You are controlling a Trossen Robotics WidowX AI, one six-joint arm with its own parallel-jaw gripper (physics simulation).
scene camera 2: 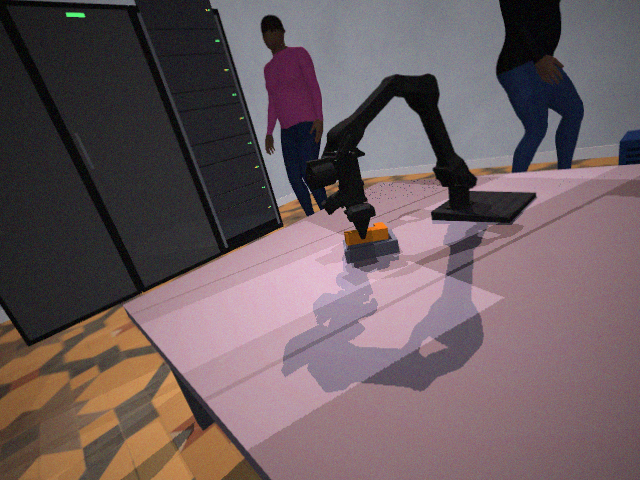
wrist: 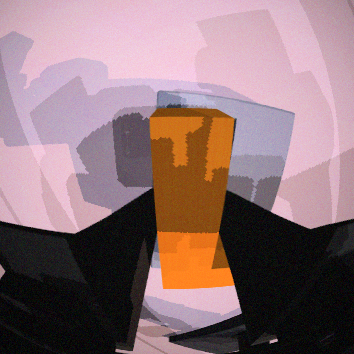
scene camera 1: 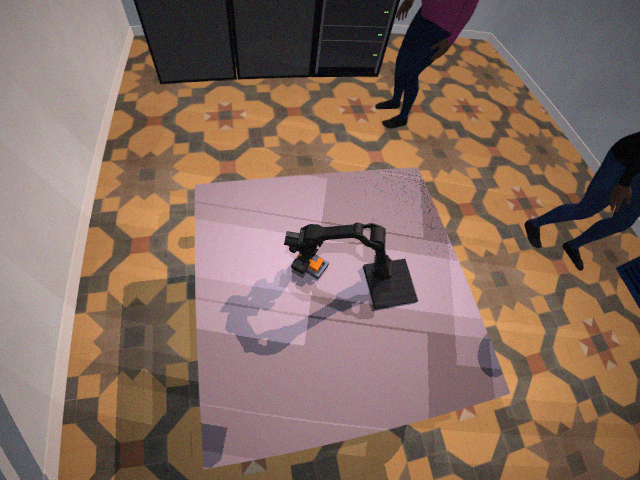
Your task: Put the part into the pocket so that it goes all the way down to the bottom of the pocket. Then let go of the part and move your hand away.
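Pixels of known places: gripper, between the fingertips: [scene camera 2: 362, 237] [wrist: 186, 195] [scene camera 1: 306, 261]; arm's base, origin of its link: [scene camera 2: 459, 205] [scene camera 1: 380, 273].
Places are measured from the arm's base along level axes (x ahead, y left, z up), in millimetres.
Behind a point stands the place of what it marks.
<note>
The orange part [scene camera 1: 316, 264] {x 284, y -124, z 46 mm} [scene camera 2: 379, 234] {x 304, y -115, z 33 mm} [wrist: 190, 160] {x 337, y -178, z 53 mm} is between the fingers of my gripper [scene camera 1: 308, 261] {x 320, y -158, z 32 mm} [scene camera 2: 363, 235] {x 320, y -158, z 32 mm} [wrist: 186, 195] {x 320, y -158, z 32 mm}, which is shut on it. The part is at the top of the grey-blue block [scene camera 1: 319, 274] {x 280, y -87, z 11 mm} [scene camera 2: 372, 252] {x 328, y -132, z -8 mm} [wrist: 262, 135] {x 303, y -213, z 12 mm} with the pocket and stands well proud of its rim. In the wrist view, the block shows beyond the part's far end and to its right, with a thin dark strip at the far end. The part covers most of the pocket opening, so I cannot tell whether its underside is inside the pocket or resting on the rim.
The block stands on the pink table [scene camera 1: 361, 377] {x 276, y 389, z -24 mm} [scene camera 2: 542, 361] {x 591, y 245, z -24 mm}. The arm's black base plate [scene camera 1: 395, 294] {x -24, y 117, z -8 mm} [scene camera 2: 496, 204] {x -8, y 98, z -6 mm} is to the right of the block. Dark cabinets [scene camera 1: 196, 41] [scene camera 2: 93, 129] and two people stand beyond the table. The arm's shadow falls across the table.
</note>
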